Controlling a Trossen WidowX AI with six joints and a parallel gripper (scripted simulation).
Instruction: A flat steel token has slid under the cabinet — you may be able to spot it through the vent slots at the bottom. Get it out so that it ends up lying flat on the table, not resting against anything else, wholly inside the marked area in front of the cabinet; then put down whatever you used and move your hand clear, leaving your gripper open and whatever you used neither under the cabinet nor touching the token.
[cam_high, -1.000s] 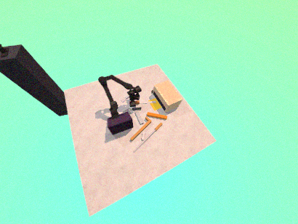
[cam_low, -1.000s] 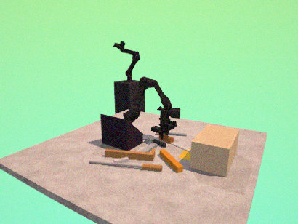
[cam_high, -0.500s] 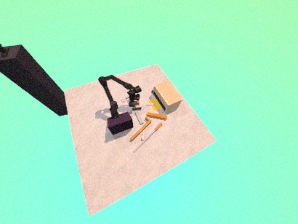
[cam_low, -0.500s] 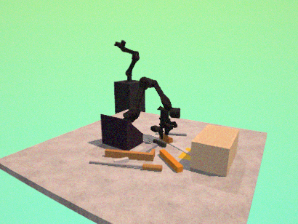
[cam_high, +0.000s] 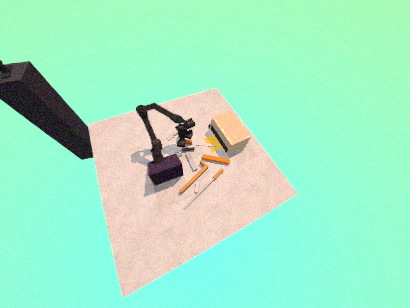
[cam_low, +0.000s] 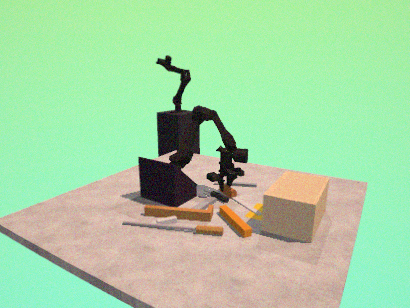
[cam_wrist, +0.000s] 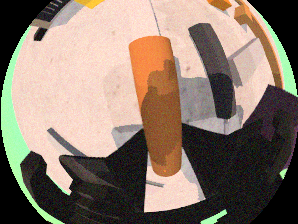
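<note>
Right now the dark-handled tool is 8 cm to the right of my gripper tip and 1 cm behind it. Round my gripper tip: orange bar (23 cm to the right, 22 cm ahead, 1 cm above).
</note>
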